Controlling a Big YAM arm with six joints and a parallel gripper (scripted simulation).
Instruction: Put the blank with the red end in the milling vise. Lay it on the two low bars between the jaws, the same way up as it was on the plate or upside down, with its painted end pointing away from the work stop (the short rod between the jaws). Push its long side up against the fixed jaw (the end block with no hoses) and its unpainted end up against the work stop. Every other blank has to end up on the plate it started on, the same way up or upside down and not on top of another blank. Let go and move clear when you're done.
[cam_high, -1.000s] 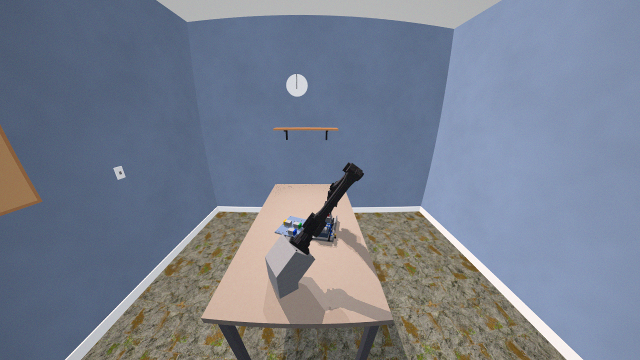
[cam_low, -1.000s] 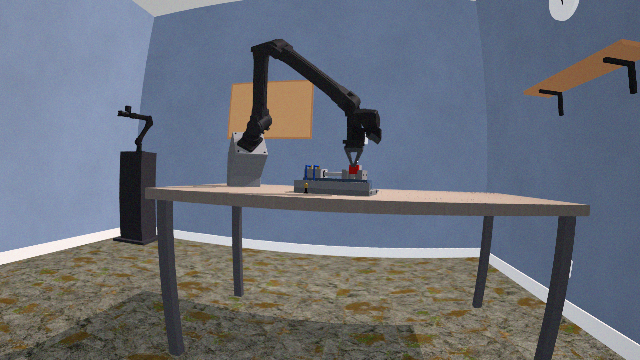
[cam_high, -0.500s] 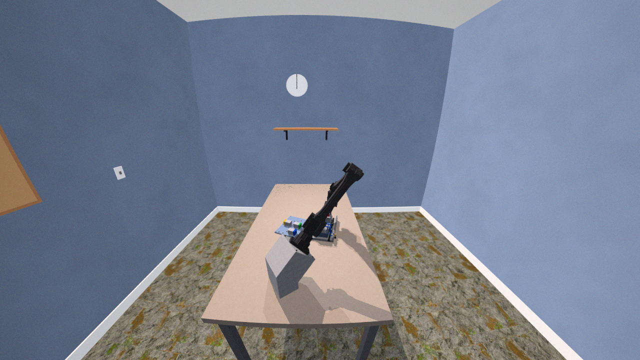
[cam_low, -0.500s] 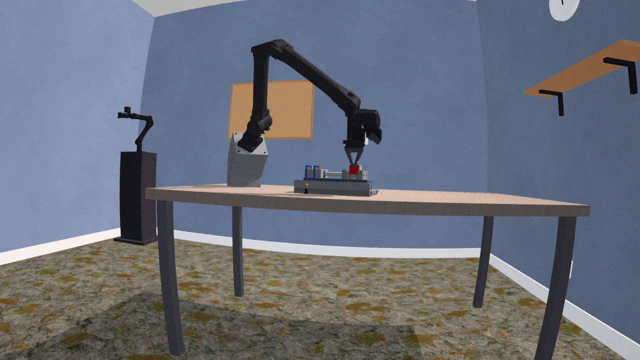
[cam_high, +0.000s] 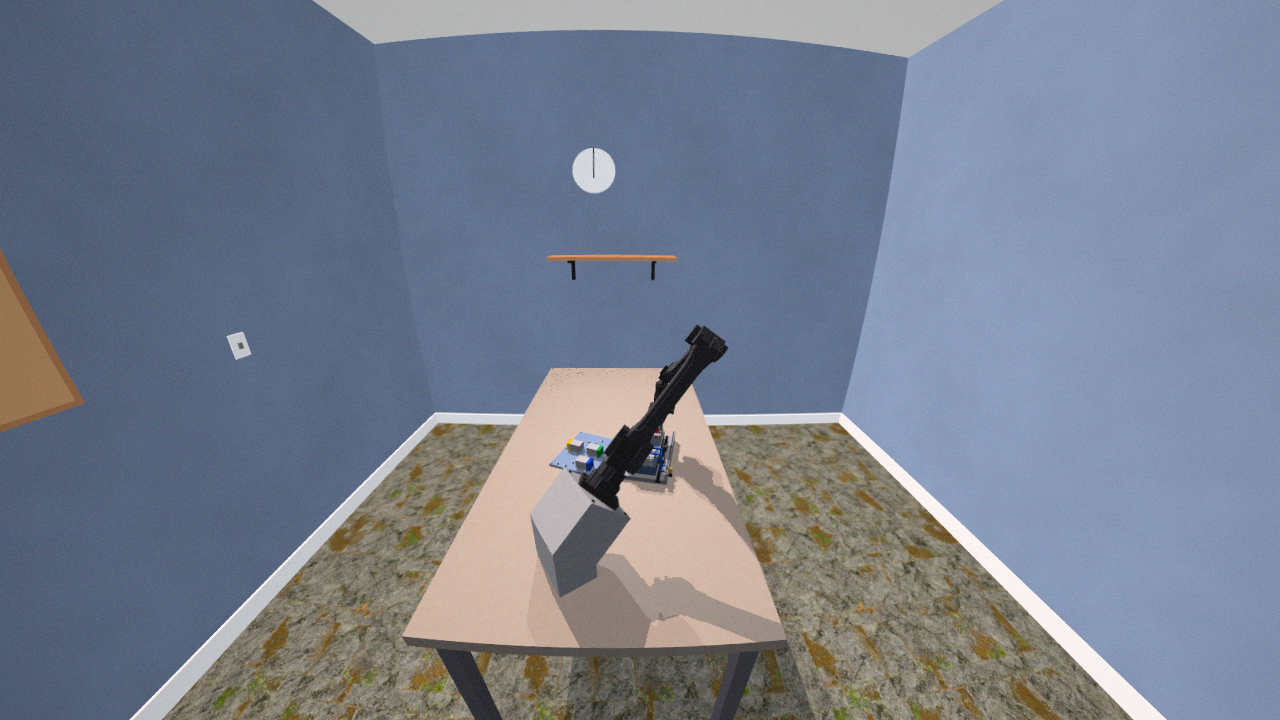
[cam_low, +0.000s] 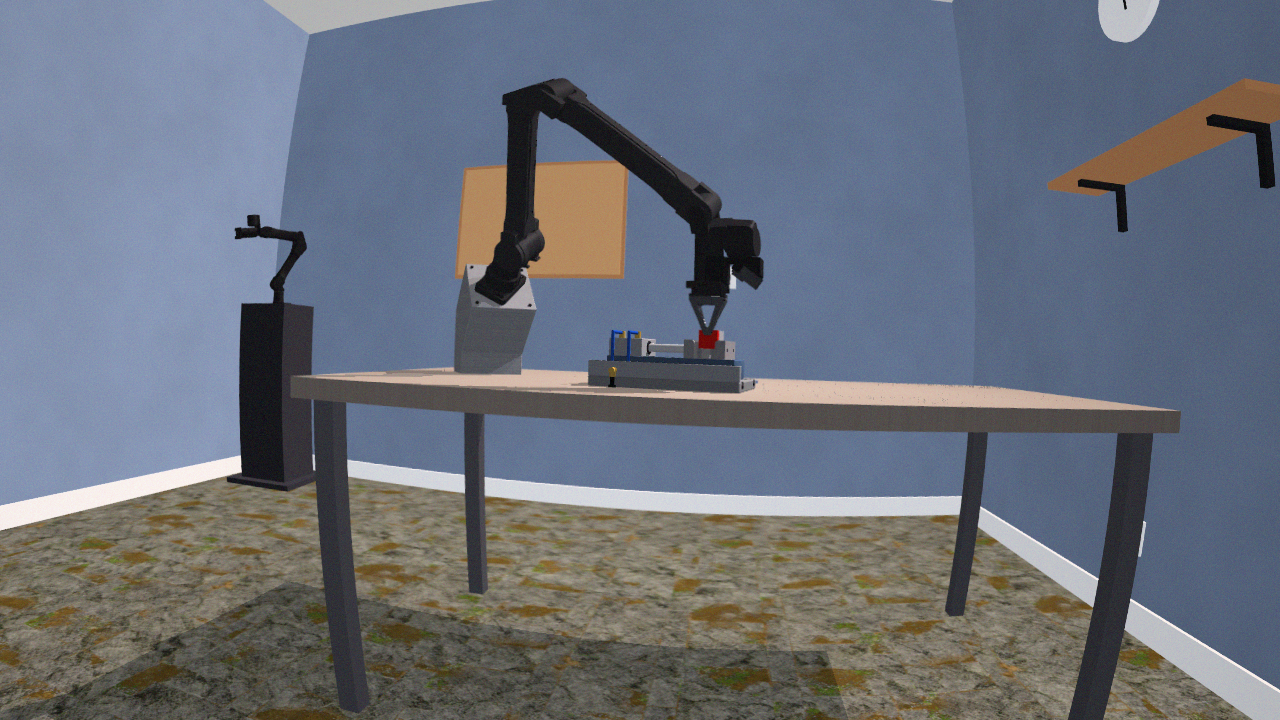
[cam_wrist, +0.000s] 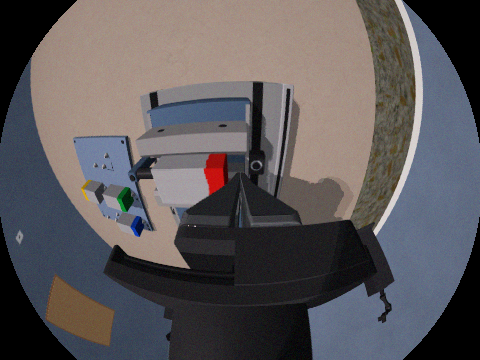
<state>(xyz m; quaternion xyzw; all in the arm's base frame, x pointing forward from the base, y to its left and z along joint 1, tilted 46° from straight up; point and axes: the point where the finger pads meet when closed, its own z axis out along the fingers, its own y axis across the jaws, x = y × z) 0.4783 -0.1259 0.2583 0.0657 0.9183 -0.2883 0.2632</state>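
The work stop lies 20 mm ahead of my hand, 90 mm to the left of it and 20 mm below it. The rest, counted from my hand: green-ended blank 20 mm behind, 280 mm to the left, 90 mm below; blue plate 320 mm to the left, 110 mm below; vise 60 mm behind, 60 mm to the left, 70 mm below.
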